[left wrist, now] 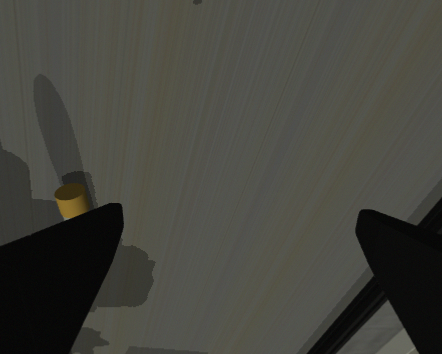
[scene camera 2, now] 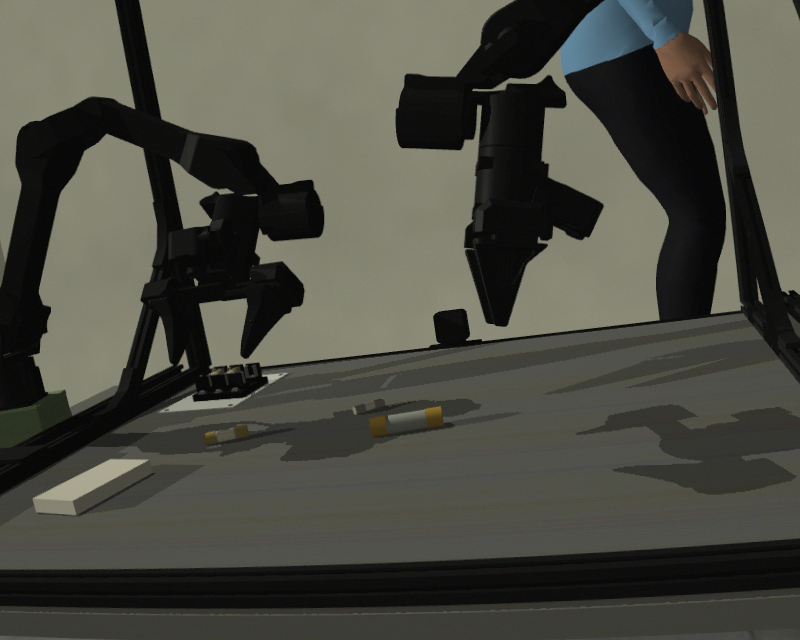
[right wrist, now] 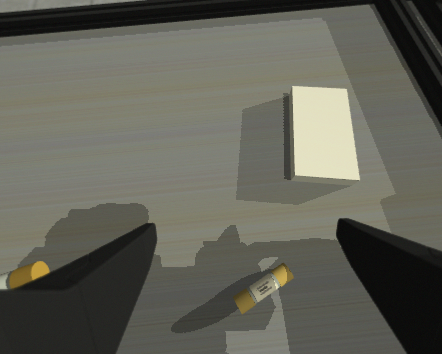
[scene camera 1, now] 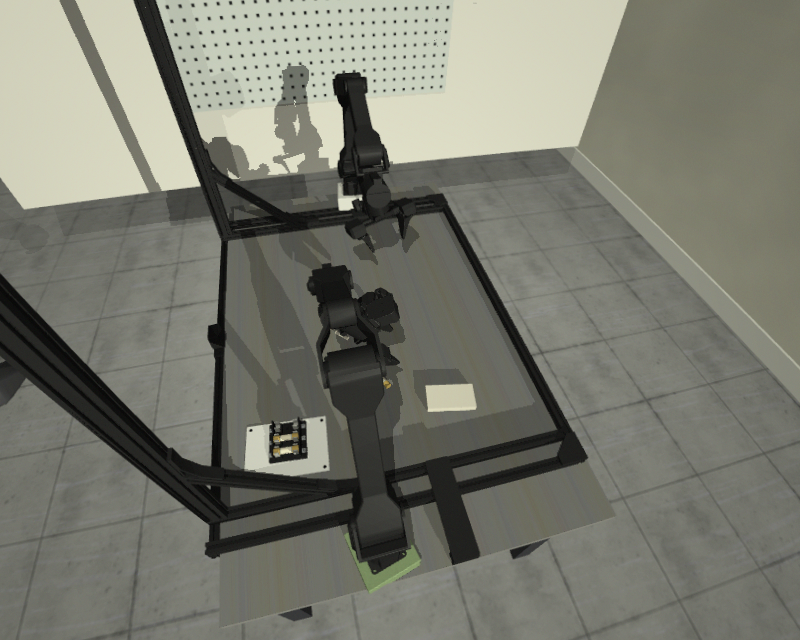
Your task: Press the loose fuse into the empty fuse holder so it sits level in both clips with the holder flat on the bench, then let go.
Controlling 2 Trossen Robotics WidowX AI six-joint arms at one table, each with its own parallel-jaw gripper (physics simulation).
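Where they show: left gripper, fingertip midpoint: (left wrist: 240, 217) (scene camera 2: 495, 325) (scene camera 1: 388, 245); right gripper, fingertip midpoint: (scene camera 2: 207, 360) (right wrist: 245, 229) (scene camera 1: 394, 346); left arm's base, link origin: (scene camera 1: 352, 189); right arm's base, link origin: (scene camera 2: 18, 403) (scene camera 1: 381, 547).
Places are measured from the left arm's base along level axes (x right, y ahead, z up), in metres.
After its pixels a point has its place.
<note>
A black fuse holder (scene camera 1: 288, 441) {x 0.161, y 0.858, z -0.054 m} (scene camera 2: 230, 383) {x 0.136, y 0.834, z -0.044 m} stands on a white plate (scene camera 1: 256, 459) {x 0.227, y 0.888, z -0.063 m}; its two lower slots hold fuses and its top slot looks empty in scene camera 1. A large brass-capped fuse (scene camera 2: 406, 421) {x -0.043, y 0.490, z -0.052 m} (left wrist: 73, 201) {x -0.026, y 0.458, z -0.045 m} (right wrist: 31, 275) {x -0.048, y 0.529, z -0.045 m} lies loose on the bench. A smaller brass-capped fuse (scene camera 2: 226, 434) {x -0.052, y 0.713, z -0.056 m} (right wrist: 264, 288) {x -0.047, y 0.717, z -0.051 m} and a grey-capped fuse (scene camera 2: 368, 406) {x 0.041, y 0.574, z -0.059 m} also lie there. My left gripper (scene camera 1: 388, 243) {x -0.092, y 0.363, z 0.051 m} (scene camera 2: 497, 324) {x -0.092, y 0.363, z 0.051 m} (left wrist: 240, 217) {x -0.092, y 0.363, z 0.051 m} is open and empty, raised above the bench away from the fuses. My right gripper (scene camera 2: 211, 359) {x -0.078, y 0.696, z 0.038 m} (right wrist: 245, 229) {x -0.078, y 0.696, z 0.038 m} is open and empty above the bench near the smaller brass-capped fuse.
A cream block (scene camera 1: 451, 397) {x -0.201, y 0.785, z -0.050 m} (scene camera 2: 93, 485) {x -0.217, y 0.763, z -0.050 m} (right wrist: 325, 134) {x -0.192, y 0.783, z -0.050 m} lies on the bench. A black frame (scene camera 1: 493, 310) {x -0.375, y 0.522, z -0.058 m} borders the work area, with slanted uprights at the left in scene camera 1. A small black box (scene camera 2: 451, 326) {x 0.343, y 0.570, z -0.032 m} sits at the bench's far edge in scene camera 2.
</note>
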